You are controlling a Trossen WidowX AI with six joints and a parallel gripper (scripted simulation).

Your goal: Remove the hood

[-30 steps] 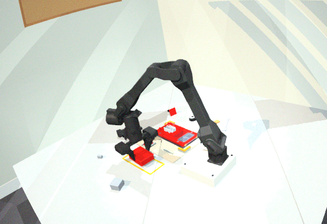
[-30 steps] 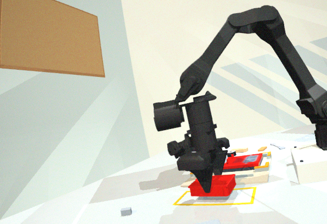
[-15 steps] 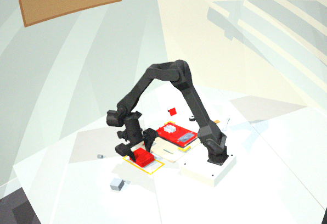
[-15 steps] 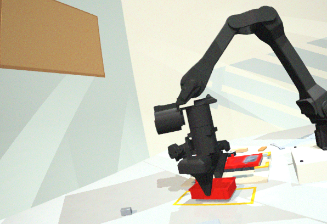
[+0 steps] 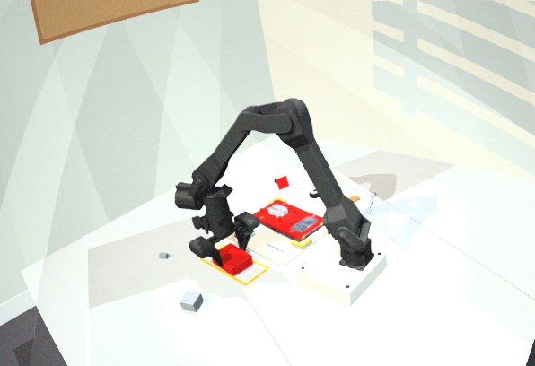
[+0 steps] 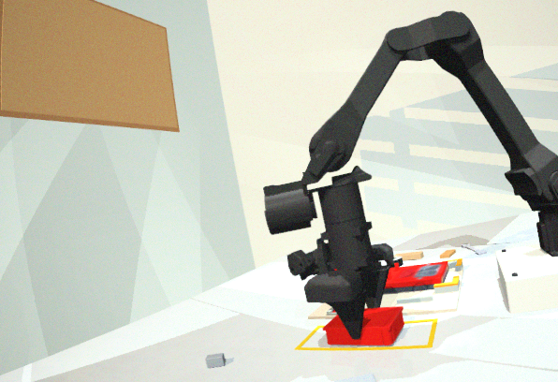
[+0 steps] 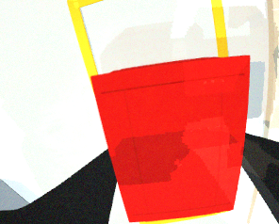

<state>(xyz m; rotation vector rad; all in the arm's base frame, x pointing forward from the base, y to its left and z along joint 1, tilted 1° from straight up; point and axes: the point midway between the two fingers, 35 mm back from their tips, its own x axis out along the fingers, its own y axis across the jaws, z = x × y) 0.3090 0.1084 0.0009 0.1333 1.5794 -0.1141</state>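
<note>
The hood lies 1 cm above my gripper tip. The rest, counted from my gripper tip: black wheel: 39 cm to the right, 1 cm below; then metal tool: 19 cm behind, 41 cm to the right, 1 cm below.
</note>
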